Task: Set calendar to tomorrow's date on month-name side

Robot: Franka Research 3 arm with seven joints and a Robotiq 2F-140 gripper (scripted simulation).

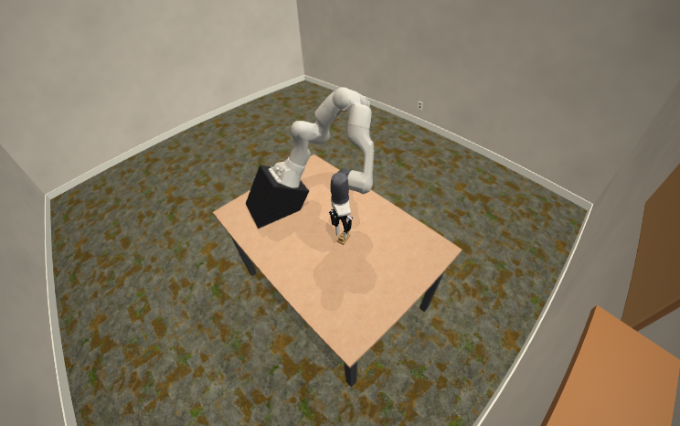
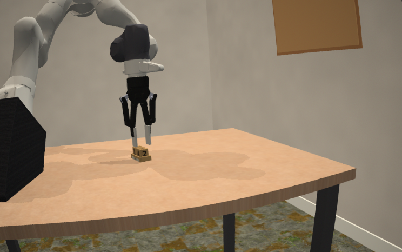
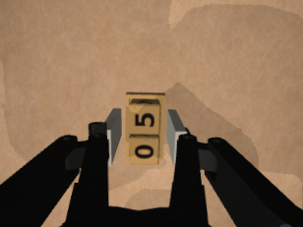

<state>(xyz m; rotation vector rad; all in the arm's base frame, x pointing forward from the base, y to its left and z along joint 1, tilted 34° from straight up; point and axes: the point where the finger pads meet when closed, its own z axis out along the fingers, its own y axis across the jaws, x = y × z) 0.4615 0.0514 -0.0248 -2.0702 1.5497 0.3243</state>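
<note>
Now: hand 1 cm past the cube, 3 cm to the right of it and 6 cm above it. Also, from my hand: wooden calendar tray (1 cm behind, 2 cm to the left, 7 cm below).
</note>
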